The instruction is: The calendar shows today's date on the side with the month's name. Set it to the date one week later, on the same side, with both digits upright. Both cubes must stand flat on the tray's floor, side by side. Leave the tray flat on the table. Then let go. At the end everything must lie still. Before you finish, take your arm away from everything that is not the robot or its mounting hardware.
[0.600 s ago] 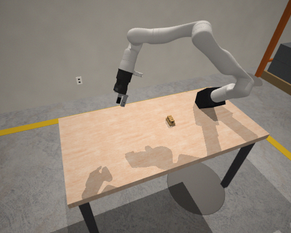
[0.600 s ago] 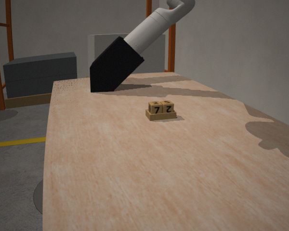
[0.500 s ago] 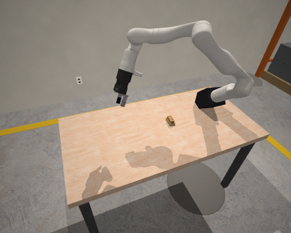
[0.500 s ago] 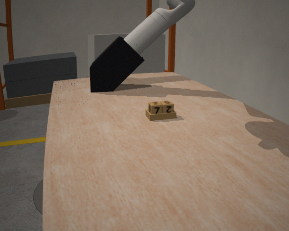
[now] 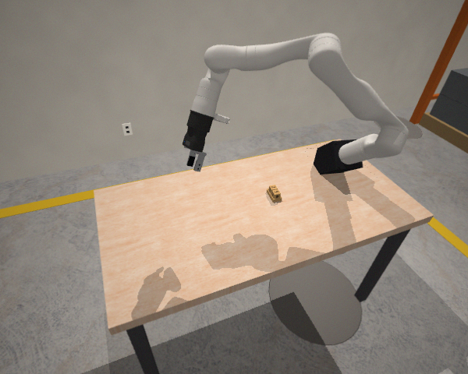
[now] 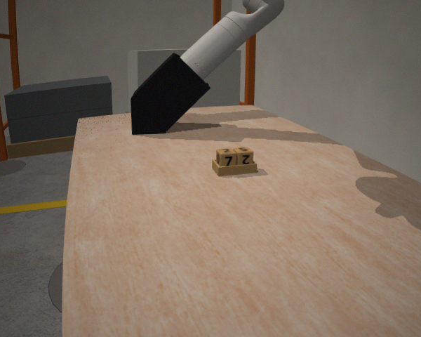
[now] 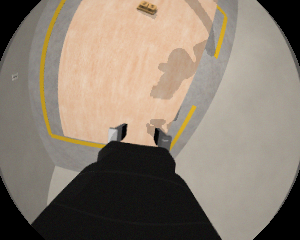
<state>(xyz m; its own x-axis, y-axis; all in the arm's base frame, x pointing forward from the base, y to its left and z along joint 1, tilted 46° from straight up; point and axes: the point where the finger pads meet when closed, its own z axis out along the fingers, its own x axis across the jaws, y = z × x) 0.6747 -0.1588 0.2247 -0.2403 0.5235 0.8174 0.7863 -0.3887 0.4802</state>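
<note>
My gripper is now 37 cm past the wooden tray, 30 cm above it and 6 cm to the left of it.
</note>
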